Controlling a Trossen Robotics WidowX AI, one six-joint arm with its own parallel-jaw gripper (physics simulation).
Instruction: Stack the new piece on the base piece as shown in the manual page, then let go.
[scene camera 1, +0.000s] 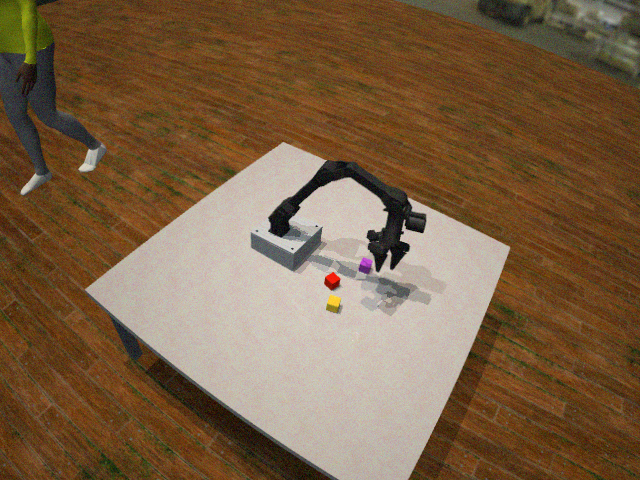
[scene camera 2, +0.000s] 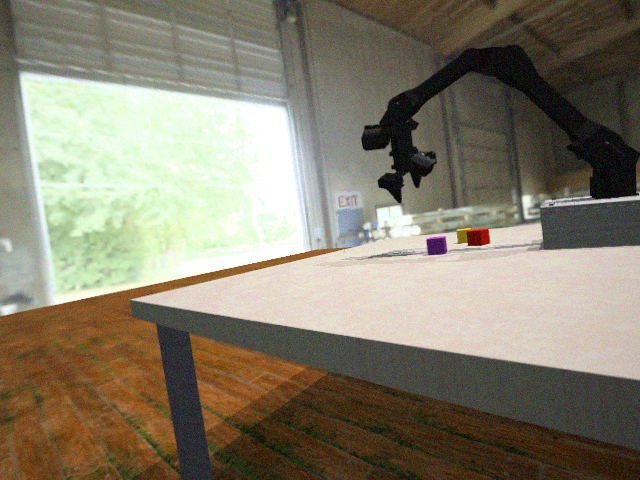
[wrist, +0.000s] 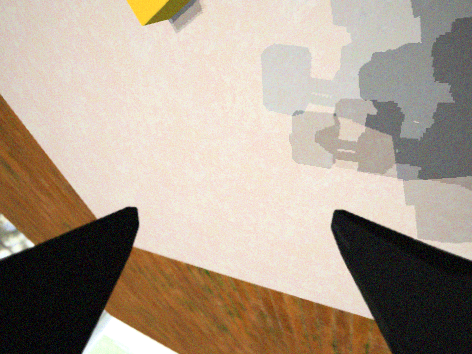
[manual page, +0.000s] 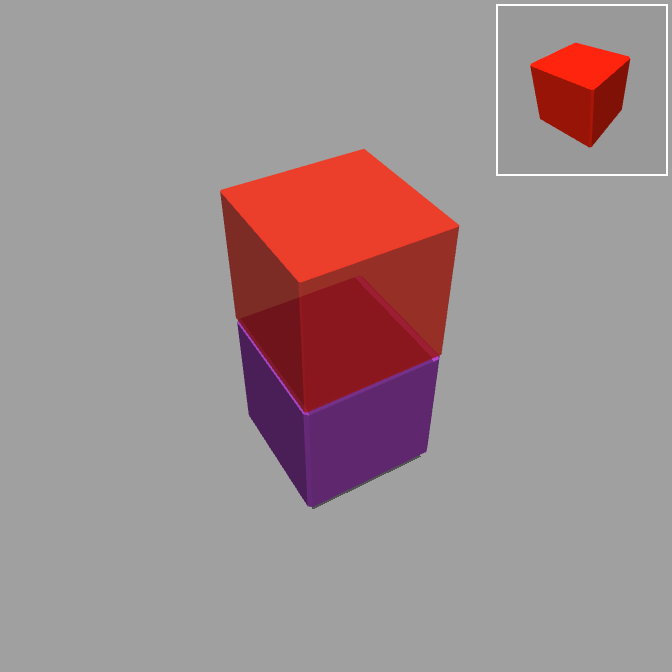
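Seen in the pictures: gripper, between the fingertips: (scene camera 1: 384, 270) (scene camera 2: 408, 195) (wrist: 237, 217); arm's base, origin of its link: (scene camera 1: 279, 230) (scene camera 2: 614, 196).
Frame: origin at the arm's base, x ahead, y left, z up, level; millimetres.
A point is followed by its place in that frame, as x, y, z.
Note:
A purple cube (scene camera 1: 365, 265) {354, 63, -47} (scene camera 2: 436, 245) {345, 101, -64} lies on the table, nearest to the gripper of the three cubes. A red cube (scene camera 1: 332, 281) {282, -78, -46} (scene camera 2: 478, 237) {271, -38, -65} lies apart from it, closer to the arm's base. A yellow cube (scene camera 1: 333, 303) {331, -166, -47} (scene camera 2: 463, 236) {327, -132, -67} lies near the red one, and part of it shows at the top edge of the wrist view (wrist: 155, 9) {345, -146, -46}. None of the cubes is stacked. My gripper (scene camera 1: 385, 269) {448, -40, 81} (scene camera 2: 408, 193) {448, -40, 81} (wrist: 237, 217) {448, -40, 81} is open and empty, with its fingers wide apart, above the table and beyond the purple cube from the arm's base. The frames do not tell which cube is the base piece.
The arm's grey base box (scene camera 1: 273, 254) {26, -79, -54} (scene camera 2: 589, 225) {57, 125, -46} stands on the pale table (scene camera 1: 232, 320) {59, -397, -88} (scene camera 2: 361, 304) {323, 534, -88}. Shadows of the arm fall near the purple cube. Table edges show in the wrist view. A person (scene camera 1: 31, 98) is on the floor beyond the table.

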